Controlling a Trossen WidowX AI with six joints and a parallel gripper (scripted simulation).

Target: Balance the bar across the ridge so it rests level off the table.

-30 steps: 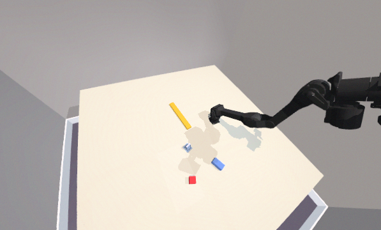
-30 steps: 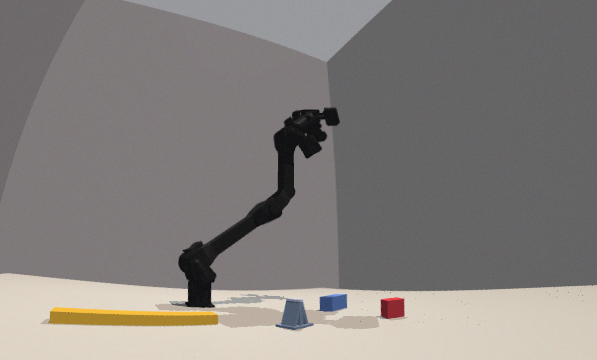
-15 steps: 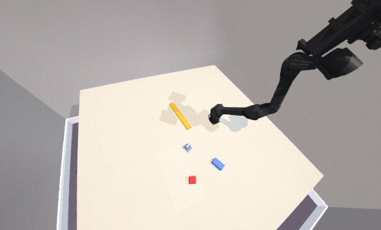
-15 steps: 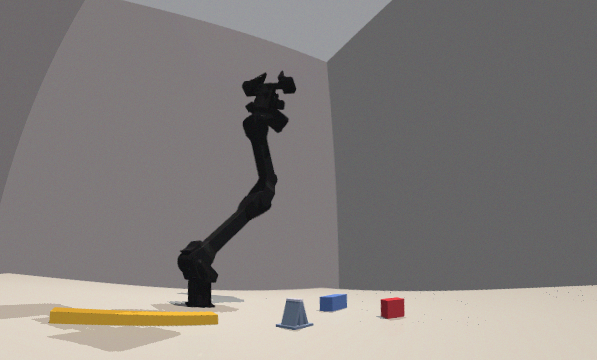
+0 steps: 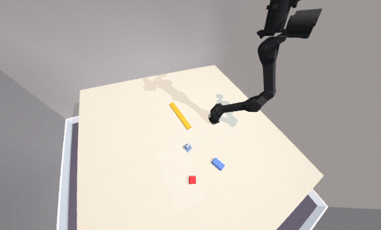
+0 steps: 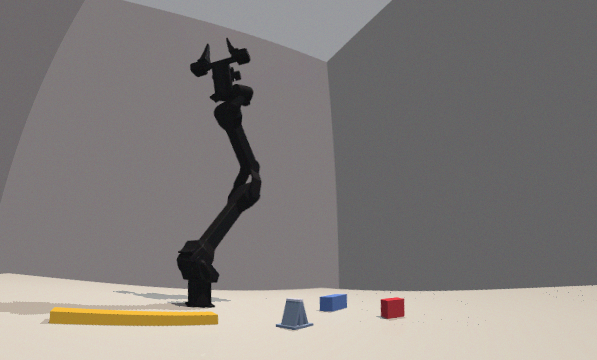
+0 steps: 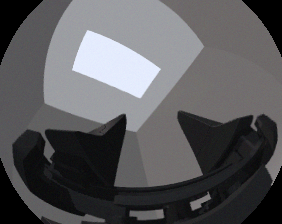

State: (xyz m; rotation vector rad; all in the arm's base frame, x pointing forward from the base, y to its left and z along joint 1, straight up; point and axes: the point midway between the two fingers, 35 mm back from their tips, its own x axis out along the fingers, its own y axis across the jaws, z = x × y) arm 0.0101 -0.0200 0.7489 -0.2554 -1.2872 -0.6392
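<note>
My gripper tip is now 77 cm above the yellow bar, 21 cm short of it and 10 cm to the left of it. From my gripper tip the other things lie so: blue block 76 cm below, 30 cm to the left, 15 cm ahead; red cube 76 cm below, 32 cm ahead, 31 cm to the left.
</note>
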